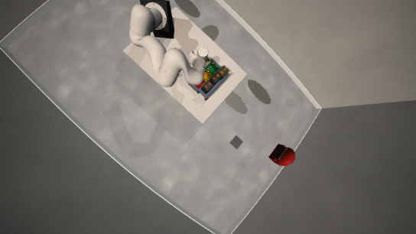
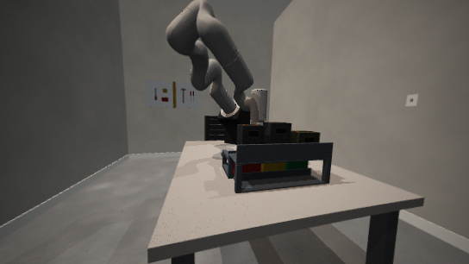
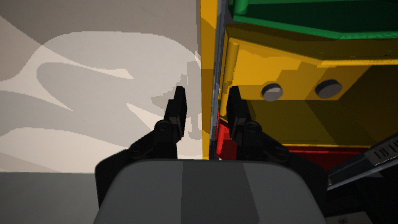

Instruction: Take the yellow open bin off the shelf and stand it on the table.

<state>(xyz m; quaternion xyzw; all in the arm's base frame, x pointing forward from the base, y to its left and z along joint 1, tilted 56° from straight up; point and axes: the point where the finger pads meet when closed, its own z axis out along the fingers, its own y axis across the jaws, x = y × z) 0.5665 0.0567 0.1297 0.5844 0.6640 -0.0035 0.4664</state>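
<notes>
Right now the thin yellow strip is 2 cm below my hand. Also, from my hand: red bin: 13 cm to the right, 9 cm ahead, 3 cm below; green bin: 12 cm ahead, 10 cm to the left, 3 cm below; yellow bin: 10 cm ahead, 3 cm below, 2 cm to the right.
</notes>
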